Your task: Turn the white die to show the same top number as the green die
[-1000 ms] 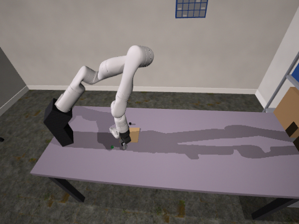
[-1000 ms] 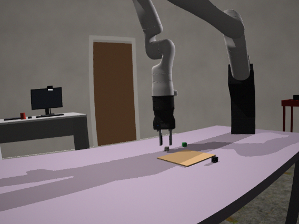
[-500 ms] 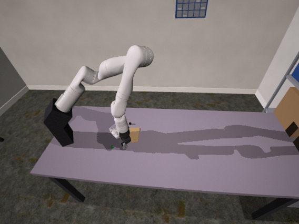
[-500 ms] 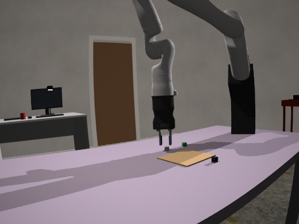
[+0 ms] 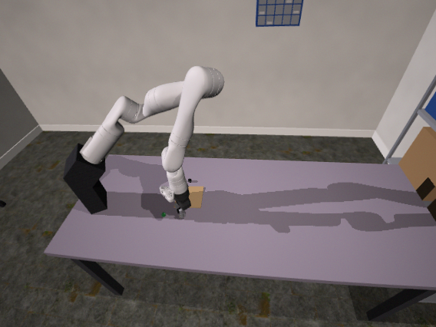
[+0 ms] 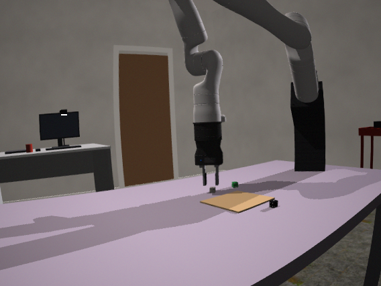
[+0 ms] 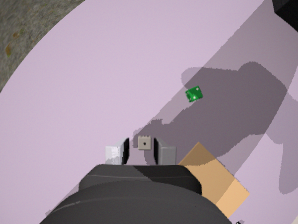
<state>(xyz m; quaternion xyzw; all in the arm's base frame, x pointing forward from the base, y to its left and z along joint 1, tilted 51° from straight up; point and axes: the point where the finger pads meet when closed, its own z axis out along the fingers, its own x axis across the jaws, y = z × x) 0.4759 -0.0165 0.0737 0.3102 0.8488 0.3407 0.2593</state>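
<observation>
Now: hand 3 cm above the white die. Also, from my hand: tan mat 3 cm behind, 12 cm to the left, 4 cm below; green die 9 cm behind, 3 cm to the right, 3 cm below; black die 8 cm behind, 22 cm to the left, 3 cm below.
</observation>
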